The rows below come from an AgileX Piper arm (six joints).
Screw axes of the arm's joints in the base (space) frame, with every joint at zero. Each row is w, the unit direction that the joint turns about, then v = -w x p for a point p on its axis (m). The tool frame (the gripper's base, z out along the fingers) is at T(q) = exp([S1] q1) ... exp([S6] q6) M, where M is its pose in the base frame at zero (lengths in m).
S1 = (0, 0, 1, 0.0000, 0.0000, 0.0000)
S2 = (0, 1, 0, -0.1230, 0.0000, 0.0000)
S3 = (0, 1, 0, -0.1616, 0.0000, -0.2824)
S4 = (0.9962, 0, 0.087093, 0.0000, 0.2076, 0.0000)
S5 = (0, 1, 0, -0.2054, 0.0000, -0.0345)
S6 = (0.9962, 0, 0.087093, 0.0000, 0.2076, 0.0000)
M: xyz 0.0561 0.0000 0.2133 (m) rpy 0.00 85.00 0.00 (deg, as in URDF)
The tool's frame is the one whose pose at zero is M.
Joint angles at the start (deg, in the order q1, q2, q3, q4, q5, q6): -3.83, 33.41, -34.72, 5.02, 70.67, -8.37
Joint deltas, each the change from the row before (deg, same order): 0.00, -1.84, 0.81, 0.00, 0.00, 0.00; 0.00, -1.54, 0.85, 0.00, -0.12, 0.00; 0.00, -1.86, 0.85, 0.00, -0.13, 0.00; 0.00, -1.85, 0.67, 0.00, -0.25, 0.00; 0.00, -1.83, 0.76, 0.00, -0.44, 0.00; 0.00, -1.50, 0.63, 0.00, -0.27, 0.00; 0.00, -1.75, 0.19, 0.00, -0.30, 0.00; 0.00, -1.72, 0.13, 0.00, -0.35, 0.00
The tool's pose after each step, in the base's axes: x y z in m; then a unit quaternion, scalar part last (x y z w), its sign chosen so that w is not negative. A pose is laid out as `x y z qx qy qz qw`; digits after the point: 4 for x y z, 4 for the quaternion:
0.0666 0.0031 0.2767 -0.0339 0.9715 0.0188 0.2337
0.0623 0.0033 0.2742 -0.0341 0.9699 0.0181 0.2406
0.0573 0.0037 0.2720 -0.0343 0.9674 0.0171 0.2502
0.0527 0.0040 0.2706 -0.0346 0.9643 0.0159 0.2622
0.0485 0.0042 0.2687 -0.0347 0.9608 0.0145 0.2748
0.0451 0.0045 0.2670 -0.0348 0.9580 0.0135 0.2843
0.0411 0.0047 0.2676 -0.0351 0.9533 0.0119 0.2997
0.0372 0.0049 0.2684 -0.0353 0.9481 0.0102 0.3157

